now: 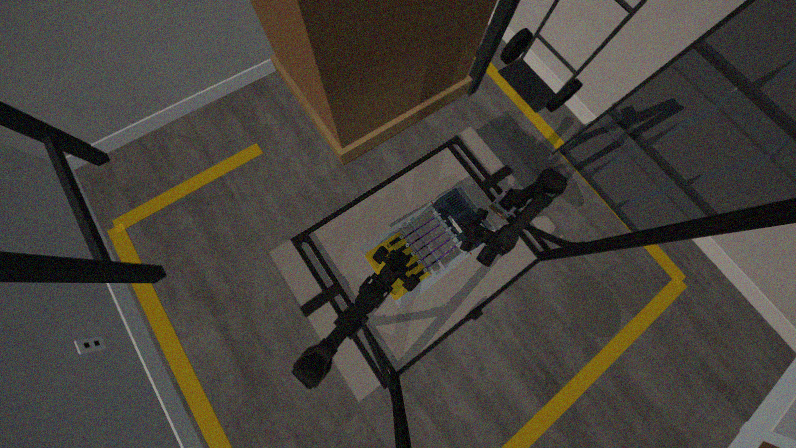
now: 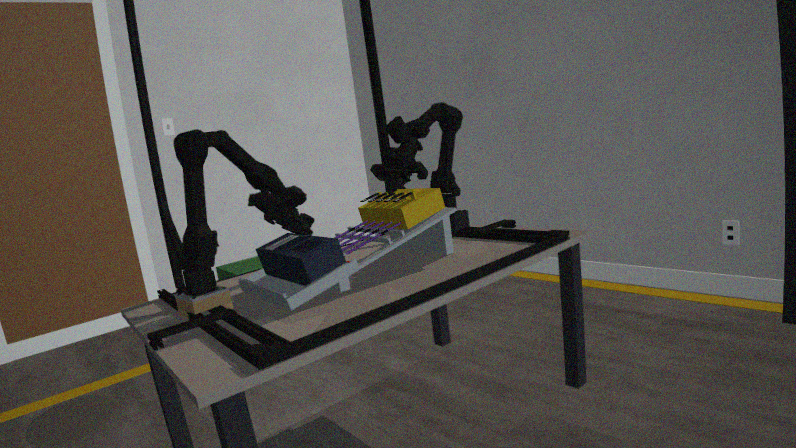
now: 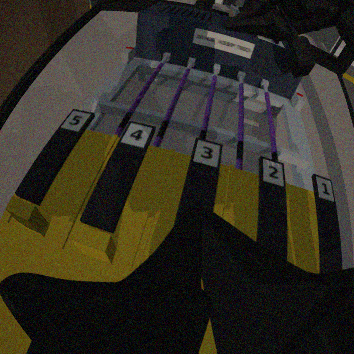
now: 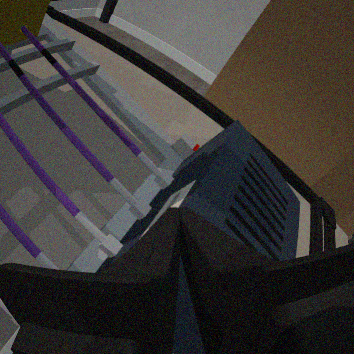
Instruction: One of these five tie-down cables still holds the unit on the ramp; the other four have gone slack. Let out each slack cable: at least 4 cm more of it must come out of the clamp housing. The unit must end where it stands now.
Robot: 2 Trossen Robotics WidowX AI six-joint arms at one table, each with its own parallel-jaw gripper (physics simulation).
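Observation:
A yellow clamp housing (image 1: 375, 259) (image 2: 416, 208) (image 3: 158, 182) sits at the top of a grey ramp (image 2: 396, 260). It carries black levers numbered 1 to 5; lever 3 (image 3: 206, 154) is in the middle. Five purple cables (image 1: 432, 240) (image 2: 365, 233) (image 3: 209, 102) (image 4: 70, 84) run down to the dark blue unit (image 1: 453, 204) (image 2: 300, 260) (image 3: 175, 31) (image 4: 239, 189). My left gripper (image 1: 398, 267) (image 2: 396, 178) (image 3: 195, 216) is shut and empty, its tip over lever 3. My right gripper (image 1: 469, 236) (image 2: 300, 228) (image 4: 177, 216) is shut and empty, at the unit's upper edge.
A black frame (image 1: 374, 188) (image 2: 423, 295) borders the table top. A tall brown crate (image 1: 387, 67) stands behind the table, with a hand truck (image 1: 530, 84) at the far right. A black pole (image 2: 374, 89) rises behind the housing. A green block (image 2: 236, 268) lies beyond the unit.

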